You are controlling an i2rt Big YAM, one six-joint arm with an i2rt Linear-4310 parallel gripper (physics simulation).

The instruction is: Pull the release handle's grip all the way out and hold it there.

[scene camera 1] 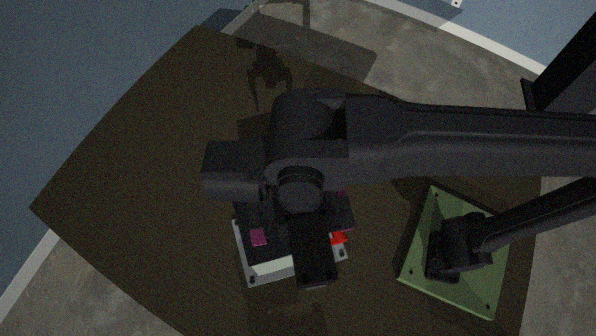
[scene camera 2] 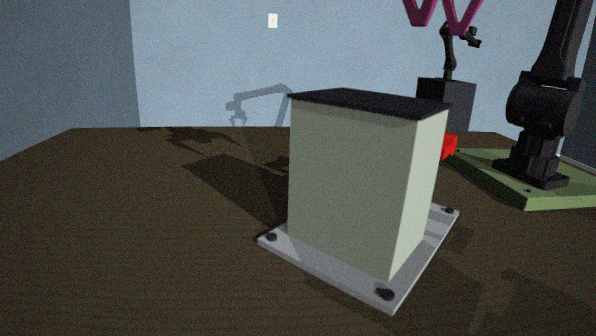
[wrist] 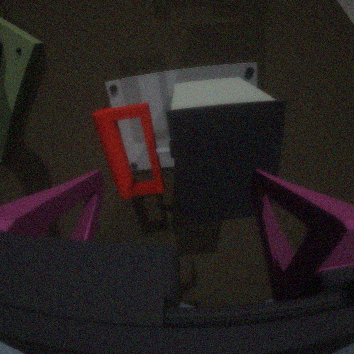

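Observation:
The release handle's grip is a red rectangular loop [scene camera 1: 339, 238] [scene camera 2: 449, 146] [wrist: 114, 150] beside a tall pale box with a dark top [scene camera 1: 274, 265] [scene camera 2: 350, 170] [wrist: 225, 150]. The box stands on a light grey base plate [scene camera 1: 272, 278] [scene camera 2: 335, 272] [wrist: 150, 95]. My gripper [scene camera 2: 439, 29] [wrist: 176, 177] is open, with nothing between its magenta fingers. It hangs above the box; in the wrist view the right finger overlaps the box top's edge and the left fingertip is left of the grip. The arm hides much of the box and grip in scene camera 1.
The arm's base stands on a green plate [scene camera 1: 450, 292] [scene camera 2: 560, 202] [wrist: 12, 37] on the grip's side of the box. The box top rises above the grip. Another arm [scene camera 2: 450, 55] stands on a dark pedestal [scene camera 2: 457, 102] in the background.

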